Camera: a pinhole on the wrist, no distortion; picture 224 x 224 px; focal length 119.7 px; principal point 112.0 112.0 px. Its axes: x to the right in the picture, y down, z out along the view. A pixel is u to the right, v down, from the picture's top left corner.
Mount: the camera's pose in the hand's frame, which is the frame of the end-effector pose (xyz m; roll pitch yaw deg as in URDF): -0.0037 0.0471 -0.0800 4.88 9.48 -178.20
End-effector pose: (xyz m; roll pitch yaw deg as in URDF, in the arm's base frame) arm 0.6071 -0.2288 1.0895 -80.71 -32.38 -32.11
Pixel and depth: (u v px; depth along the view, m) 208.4 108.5 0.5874
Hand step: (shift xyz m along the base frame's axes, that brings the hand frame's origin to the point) -0.1664 0.6097 -0.3278
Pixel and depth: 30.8 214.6 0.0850
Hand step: 0.0284 0.0013 0.0383
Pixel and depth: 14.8 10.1 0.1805
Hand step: 0.2432 0.0157 -0.1100
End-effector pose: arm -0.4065 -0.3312 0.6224 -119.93 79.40 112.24
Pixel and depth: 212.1 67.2 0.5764
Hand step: 0.0304 -0.5785 0.4864
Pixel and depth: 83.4 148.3 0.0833
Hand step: 0.0183 -0.0228 -0.0078
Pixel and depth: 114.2 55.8 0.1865
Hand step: 0.0609 -0.1708 0.0065
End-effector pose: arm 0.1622 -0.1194 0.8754 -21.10 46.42 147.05
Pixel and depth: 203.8 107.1 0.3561
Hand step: -0.0019 -0.1855 0.3646
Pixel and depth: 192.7 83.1 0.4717
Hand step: -0.0696 -0.3023 0.4483
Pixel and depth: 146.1 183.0 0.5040
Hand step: -0.1263 0.1420 0.4837
